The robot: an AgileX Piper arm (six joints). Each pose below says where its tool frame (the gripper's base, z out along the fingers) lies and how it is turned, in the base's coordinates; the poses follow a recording.
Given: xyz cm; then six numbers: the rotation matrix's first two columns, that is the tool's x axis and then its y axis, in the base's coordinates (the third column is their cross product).
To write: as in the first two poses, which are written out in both.
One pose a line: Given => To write
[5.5 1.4 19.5 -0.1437 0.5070 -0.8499 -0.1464 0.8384 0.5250] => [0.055 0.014 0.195 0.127 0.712 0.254 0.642]
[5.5 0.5 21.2 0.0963 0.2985 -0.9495 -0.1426 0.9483 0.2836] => [0.055 0.005 0.212 0.059 0.655 0.149 0.738]
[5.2 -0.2 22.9 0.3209 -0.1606 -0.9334 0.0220 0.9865 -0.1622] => [0.052 -0.002 0.229 -0.060 0.580 -0.056 0.810]
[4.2 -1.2 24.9 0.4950 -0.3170 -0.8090 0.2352 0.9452 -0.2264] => [0.042 -0.012 0.249 -0.043 0.476 -0.160 0.864]
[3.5 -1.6 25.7 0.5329 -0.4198 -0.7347 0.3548 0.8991 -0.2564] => [0.035 -0.016 0.257 -0.038 0.430 -0.221 0.875]
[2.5 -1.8 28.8 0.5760 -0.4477 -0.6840 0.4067 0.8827 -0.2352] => [0.025 -0.018 0.288 -0.026 0.392 -0.241 0.887]
